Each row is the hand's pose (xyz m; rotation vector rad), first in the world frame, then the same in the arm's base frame.
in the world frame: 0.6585 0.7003 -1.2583 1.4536 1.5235 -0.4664
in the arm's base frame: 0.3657 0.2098 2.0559 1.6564 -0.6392 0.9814
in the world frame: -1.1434 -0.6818 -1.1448 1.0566 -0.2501 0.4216
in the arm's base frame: 1.4385 0.3361 0.0552 0.5318 -2.6132 0.6292
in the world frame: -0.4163 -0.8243 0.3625 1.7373 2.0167 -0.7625
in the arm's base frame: -0.1890 0.2546 -0.3518 1.8089 0.0520 1.2364
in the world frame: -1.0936 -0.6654 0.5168 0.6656 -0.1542 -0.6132
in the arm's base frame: 0.0428 0.8315 -0.7000 1.5883 -2.3121 -0.3943
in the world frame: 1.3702 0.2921 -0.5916 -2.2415 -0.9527 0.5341
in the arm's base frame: -0.5310 -0.3161 1.8631 -1.6806 -0.6233 -2.3873
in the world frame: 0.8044 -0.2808 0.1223 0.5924 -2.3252 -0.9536
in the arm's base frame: -0.7354 -0.1680 0.8170 -0.4174 1.2588 0.5134
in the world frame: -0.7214 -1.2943 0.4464 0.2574 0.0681 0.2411
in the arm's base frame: -0.0327 0.1238 -0.8805 0.4434 -2.1504 -0.3148
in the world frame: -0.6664 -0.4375 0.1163 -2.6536 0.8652 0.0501
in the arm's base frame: 0.1073 0.6132 -0.1143 -0.6580 0.6077 -1.7988
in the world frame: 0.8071 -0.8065 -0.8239 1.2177 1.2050 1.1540
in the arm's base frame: 0.1028 -0.8457 0.9166 0.1635 -1.0674 1.3094
